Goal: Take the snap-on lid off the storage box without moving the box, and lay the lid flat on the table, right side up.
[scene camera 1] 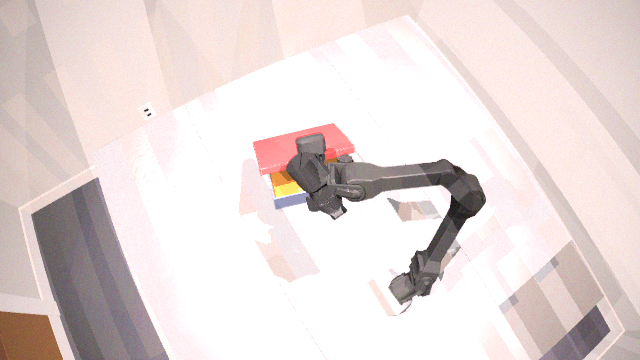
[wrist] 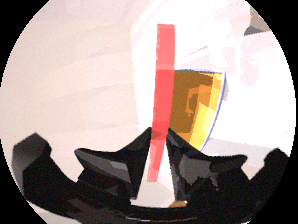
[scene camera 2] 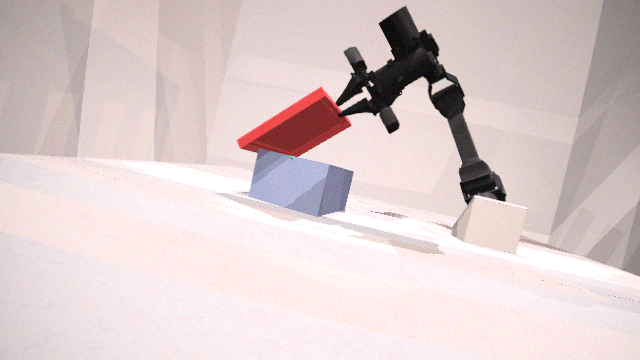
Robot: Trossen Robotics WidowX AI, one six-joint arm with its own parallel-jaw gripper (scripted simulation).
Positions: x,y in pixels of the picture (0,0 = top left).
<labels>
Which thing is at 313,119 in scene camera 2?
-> A red lid.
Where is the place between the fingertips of the gripper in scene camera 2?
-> At 335,112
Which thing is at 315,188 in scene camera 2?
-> A blue-grey storage box.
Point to a red lid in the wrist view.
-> At 163,77
</labels>
